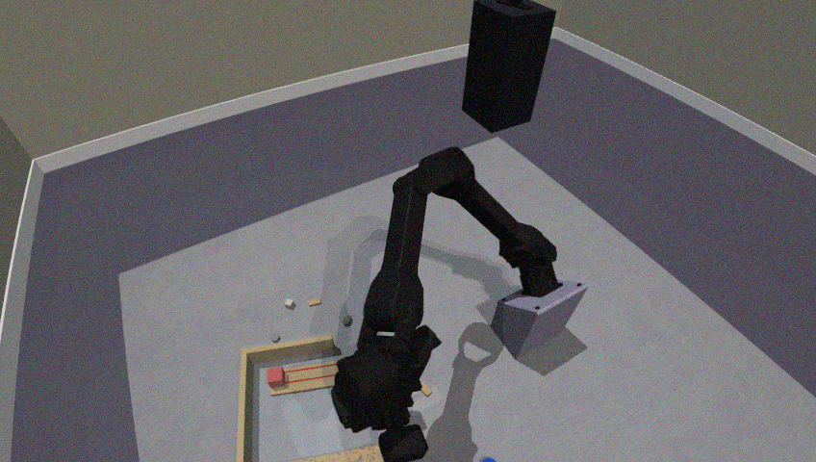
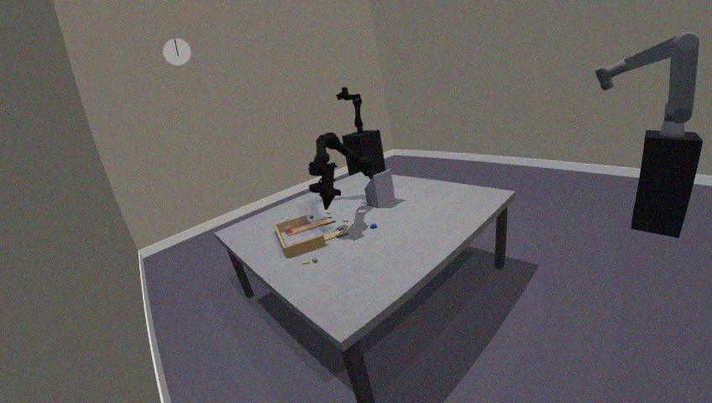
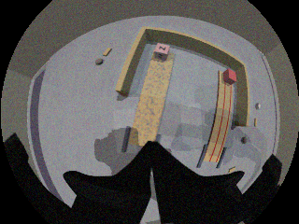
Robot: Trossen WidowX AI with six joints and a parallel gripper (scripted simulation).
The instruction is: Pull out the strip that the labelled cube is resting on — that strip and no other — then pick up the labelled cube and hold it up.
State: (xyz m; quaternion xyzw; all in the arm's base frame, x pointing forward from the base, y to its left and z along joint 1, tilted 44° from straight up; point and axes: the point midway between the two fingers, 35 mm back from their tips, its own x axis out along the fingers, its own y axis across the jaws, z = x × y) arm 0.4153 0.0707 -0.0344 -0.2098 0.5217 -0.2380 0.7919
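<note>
Now: the blue object 16 cm behind my gripper tip, 13 cm to the left of it and 13 cm below it. From my gripper tip the other things lie so: tan piece: 1 cm behind, 37 cm to the right, 13 cm below; then white cube: 4 cm ahead, 39 cm to the right, 13 cm below; then speckled tan strip: 8 cm ahead, 13 cm below.
</note>
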